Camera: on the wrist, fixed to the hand. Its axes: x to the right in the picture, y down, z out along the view.
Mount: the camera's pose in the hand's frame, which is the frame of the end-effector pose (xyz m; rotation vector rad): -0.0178 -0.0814 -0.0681 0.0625 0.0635 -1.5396
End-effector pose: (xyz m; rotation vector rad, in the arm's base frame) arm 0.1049 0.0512 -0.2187 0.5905 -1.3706 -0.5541
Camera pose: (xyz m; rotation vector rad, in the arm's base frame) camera 0.1686 0.0077 -0.2938 1.6798 -0.6347 -1.6671
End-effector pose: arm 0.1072 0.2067 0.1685 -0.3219 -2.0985 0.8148
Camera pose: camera 0.1765 0.1662 0.2402 1.1644 -1.5791 -0.0928
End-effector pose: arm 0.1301 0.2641 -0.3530 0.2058 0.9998 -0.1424
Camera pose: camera 0.0476 0.2016 -0.3822 -0.5551 1.0238 -1.5671
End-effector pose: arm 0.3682 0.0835 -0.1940 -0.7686 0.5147 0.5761
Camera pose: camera 0.3931 -0.0208 -0.1847 -0.8904 -0.0995 -0.8897
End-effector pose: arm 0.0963 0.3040 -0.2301 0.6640 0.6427 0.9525
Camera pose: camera 0.0798 0.2693 -0.3306 0.0484 0.9743 -0.4850
